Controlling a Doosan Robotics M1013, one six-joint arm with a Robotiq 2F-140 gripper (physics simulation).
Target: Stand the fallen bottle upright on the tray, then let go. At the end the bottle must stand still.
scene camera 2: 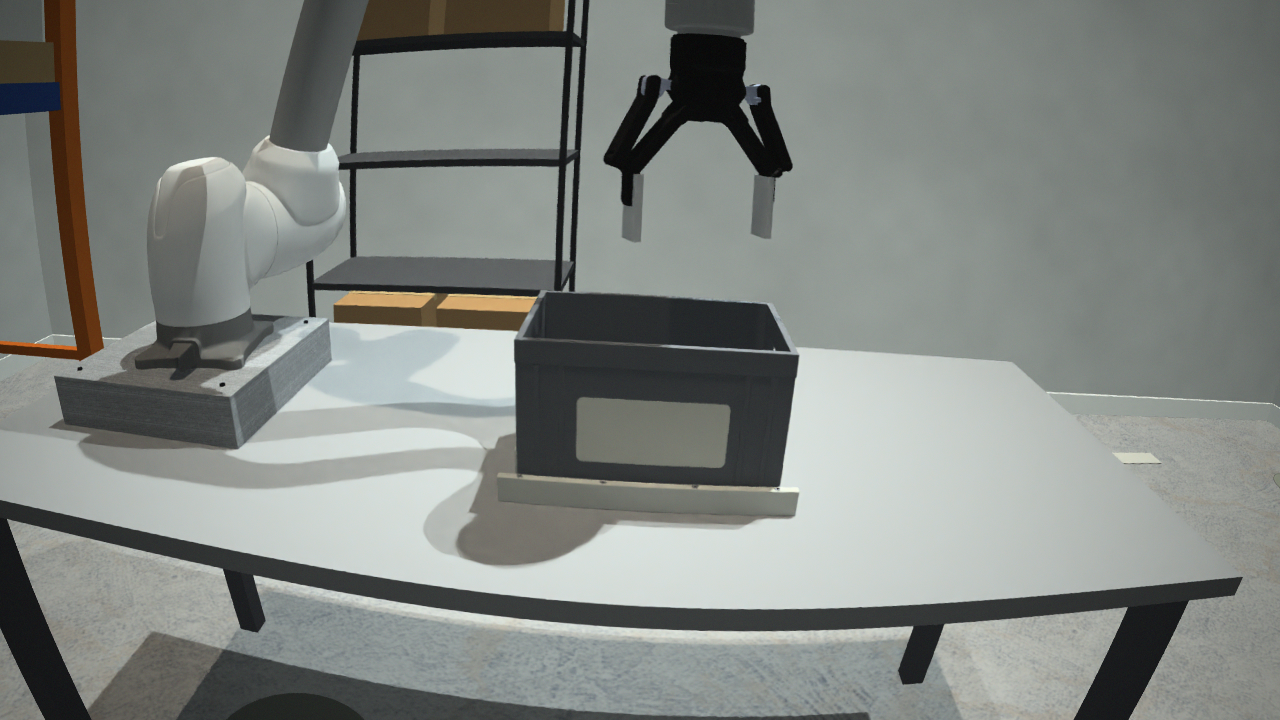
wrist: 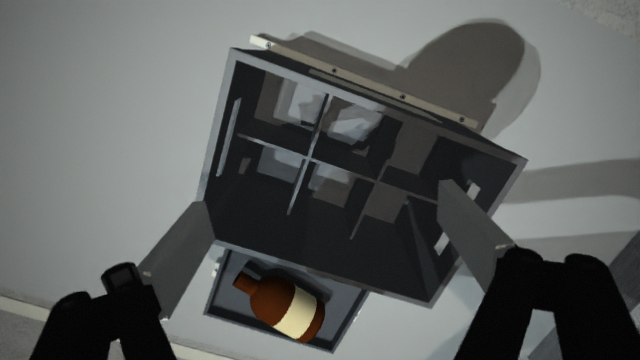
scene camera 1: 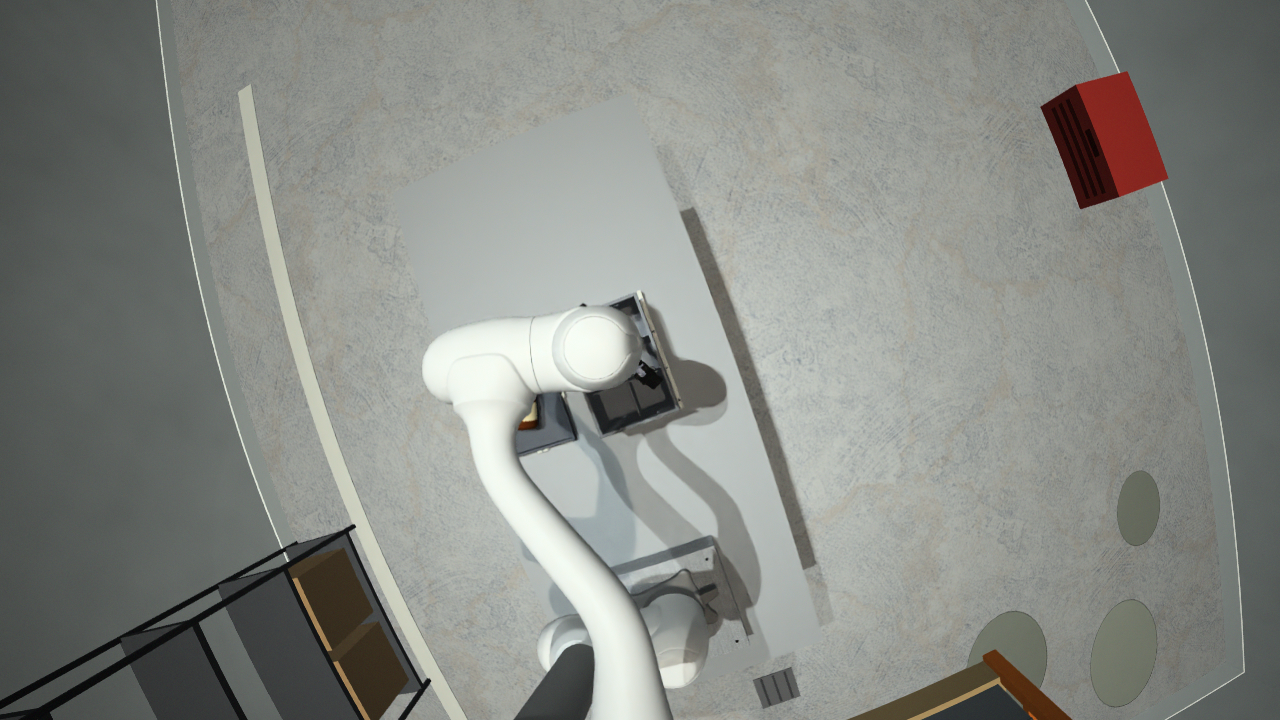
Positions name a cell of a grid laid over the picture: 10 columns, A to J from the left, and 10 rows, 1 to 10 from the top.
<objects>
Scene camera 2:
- my gripper: F4
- grey crate: E6
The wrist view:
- my gripper: F6
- grey crate: E5
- shallow dark tray: F9
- brown bottle: E9
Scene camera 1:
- grey crate: E6
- shallow dark tray: E6
</objects>
